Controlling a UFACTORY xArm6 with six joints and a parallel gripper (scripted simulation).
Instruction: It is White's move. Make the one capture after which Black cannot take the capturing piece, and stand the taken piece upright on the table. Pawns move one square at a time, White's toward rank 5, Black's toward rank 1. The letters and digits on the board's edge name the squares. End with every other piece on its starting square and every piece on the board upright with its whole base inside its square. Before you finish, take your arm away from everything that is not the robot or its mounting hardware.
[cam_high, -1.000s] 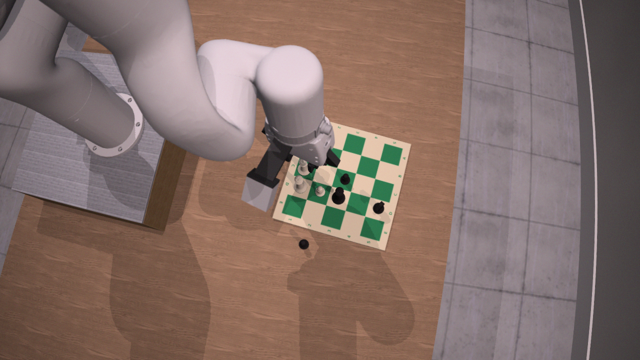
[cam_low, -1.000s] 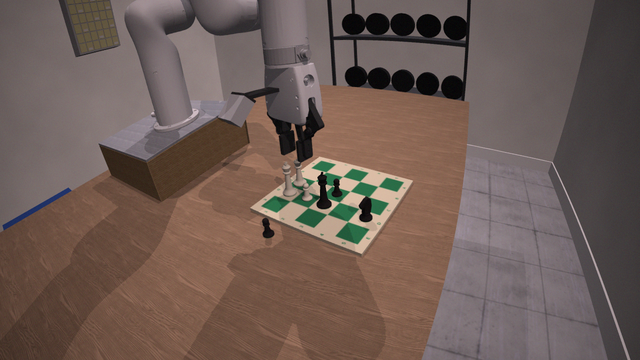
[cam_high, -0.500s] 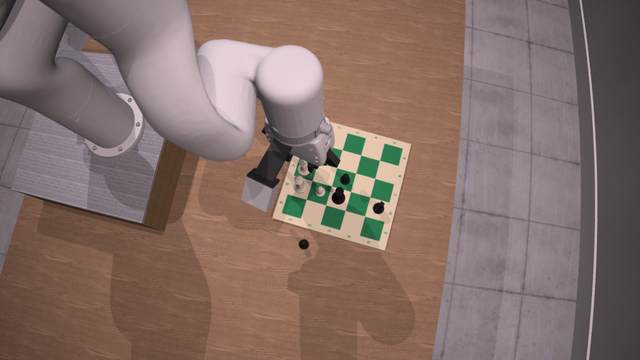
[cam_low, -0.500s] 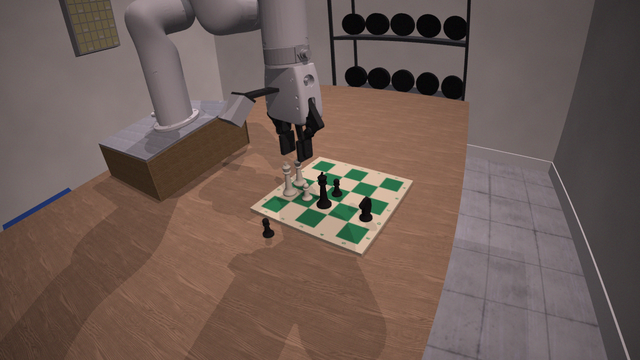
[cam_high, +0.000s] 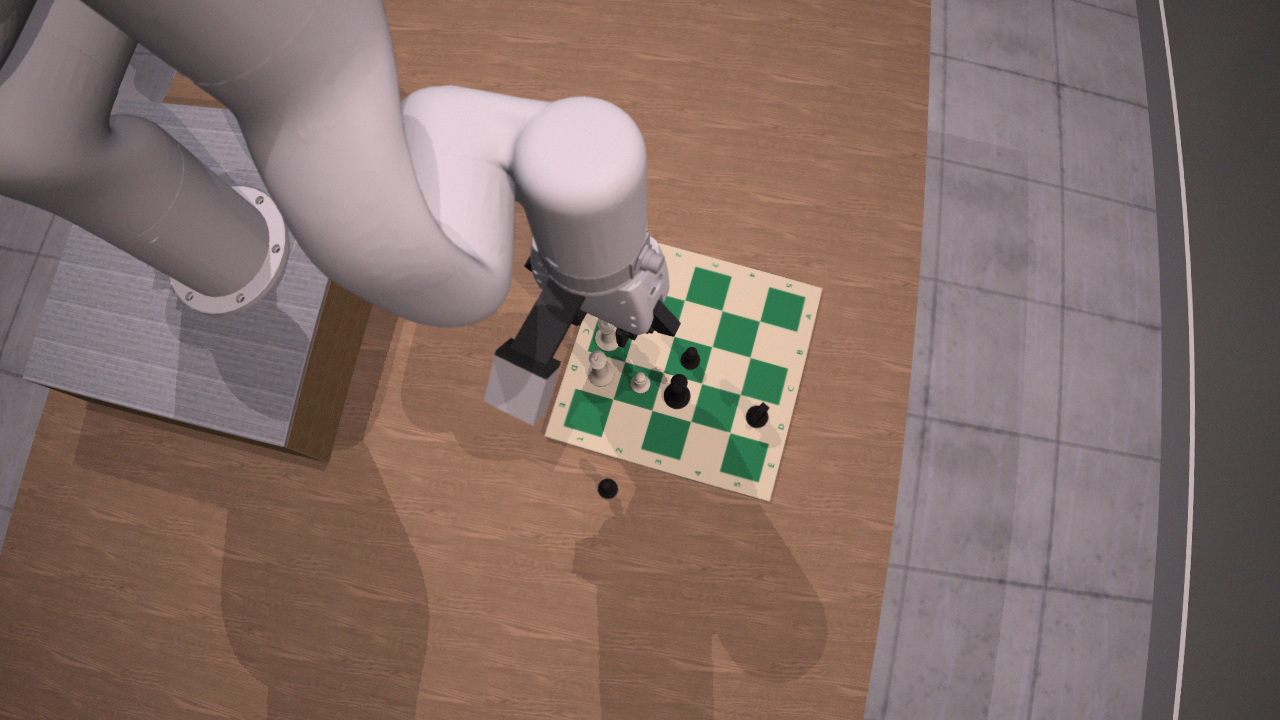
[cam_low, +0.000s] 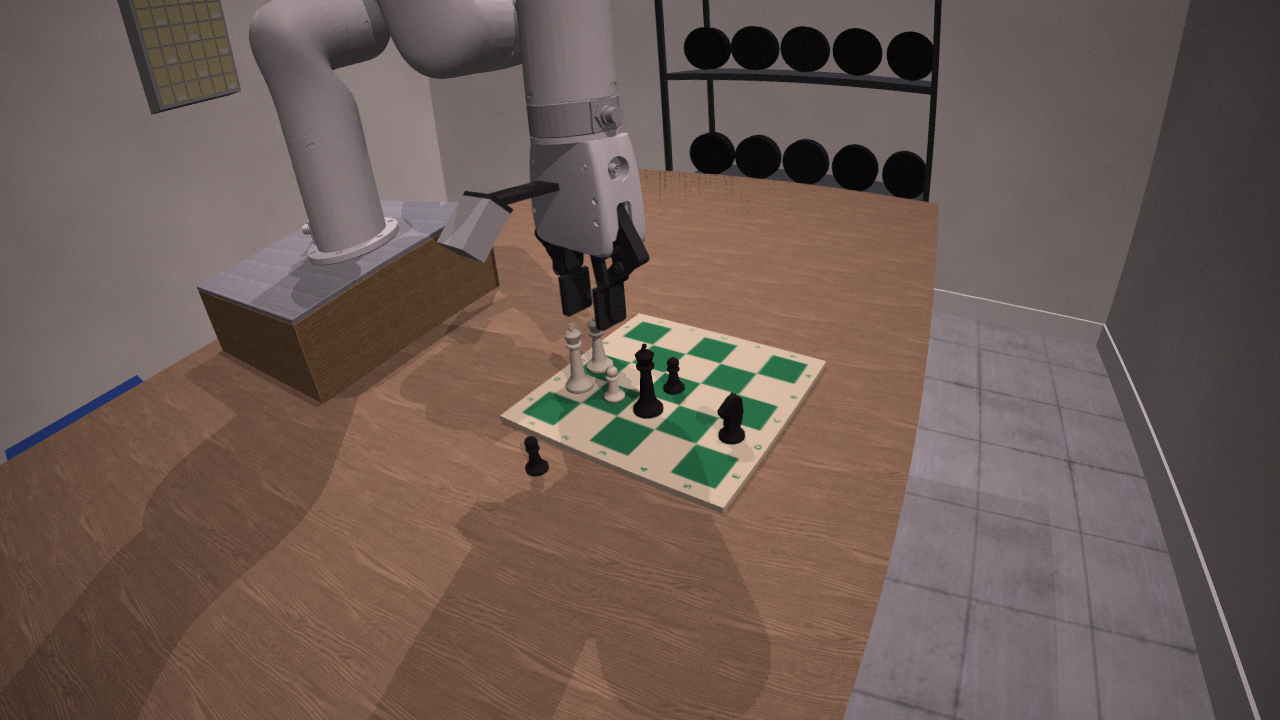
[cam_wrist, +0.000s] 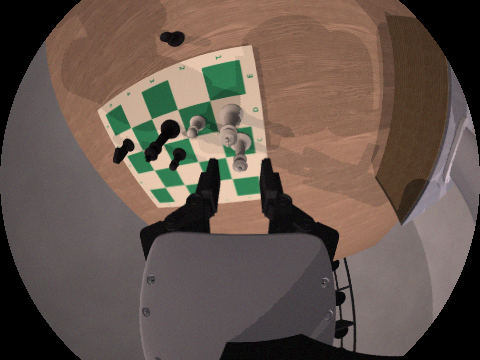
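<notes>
My hand is 4 cm to the left of the white king and 4 cm above it. From my hand the other things lie so: white pawn 3 cm ahead, 4 cm to the right, 6 cm below; cream chessboard 8 cm ahead, 2 cm to the right, 8 cm below; tall black piece 7 cm ahead, 5 cm to the right, 4 cm below.
</notes>
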